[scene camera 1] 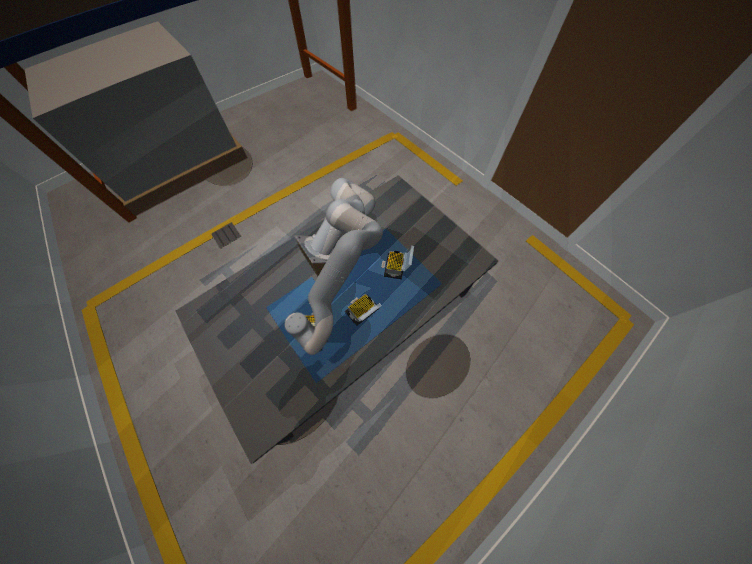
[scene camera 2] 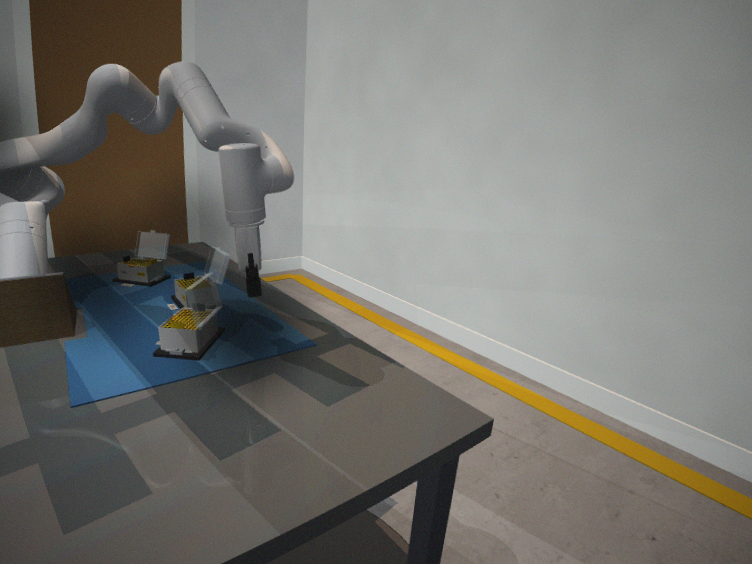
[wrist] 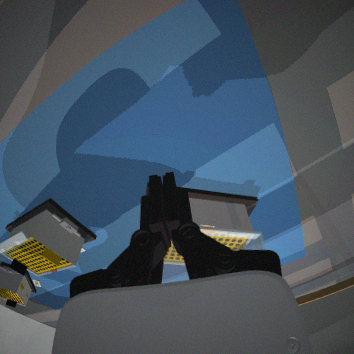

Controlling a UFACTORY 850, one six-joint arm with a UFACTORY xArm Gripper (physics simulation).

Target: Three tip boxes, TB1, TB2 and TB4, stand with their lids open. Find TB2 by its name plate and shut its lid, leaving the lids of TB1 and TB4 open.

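Three pale boxes with yellow racks stand on dark bases; their name plates are too small to read. The near box (scene camera 2: 187, 335) (wrist: 222, 209) is mostly hidden by the arm in scene camera 1; its clear lid (scene camera 2: 204, 292) stands raised. The middle box (scene camera 1: 362, 307) (scene camera 2: 185, 291) (wrist: 55, 239) has a raised, tilted lid (scene camera 2: 217, 265). The far box (scene camera 1: 394, 263) (scene camera 2: 139, 270) (wrist: 19, 281) has an upright lid (scene camera 2: 153, 245). My gripper (scene camera 2: 254, 295) (wrist: 164, 187) is shut and empty, above the mat beside the near box. The arm hides it in scene camera 1.
The blue mat (scene camera 1: 276, 308) (scene camera 2: 109, 388) (wrist: 200, 130) lies on the grey table (scene camera 1: 242, 418) (scene camera 2: 364, 437). The arm (scene camera 1: 346, 254) (scene camera 2: 200, 103) reaches over the mat from its base. A wooden block (scene camera 2: 33, 309) stands at the left in scene camera 2.
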